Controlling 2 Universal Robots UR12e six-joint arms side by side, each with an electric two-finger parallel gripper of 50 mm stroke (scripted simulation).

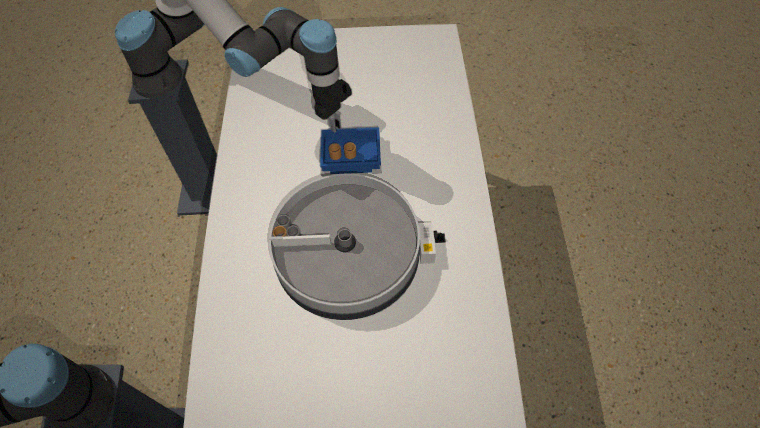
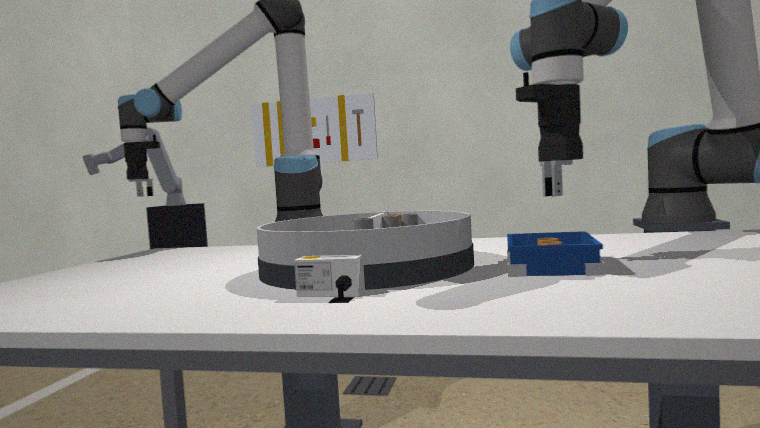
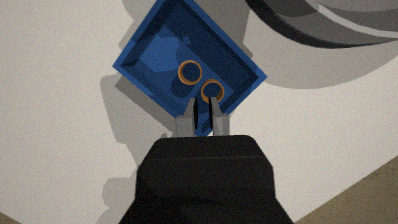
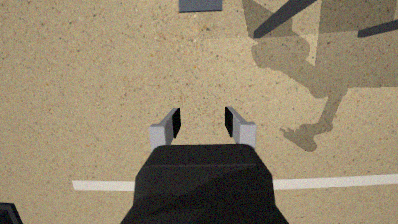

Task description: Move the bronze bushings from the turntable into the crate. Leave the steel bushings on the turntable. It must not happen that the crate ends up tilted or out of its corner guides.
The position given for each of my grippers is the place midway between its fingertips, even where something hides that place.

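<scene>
There is a blue crate (image 2: 541, 260) in my scene, and I find the crate again in image 1 (image 1: 367, 140) and in image 3 (image 3: 150, 60). In image 4 the crate is out of frame. As for my own grippers, I see my left gripper (image 2: 552, 195), which is also there in image 1 (image 1: 335, 128) and in image 3 (image 3: 203, 107). My right gripper (image 2: 145, 196) appears in image 4 (image 4: 202, 116) too.
</scene>
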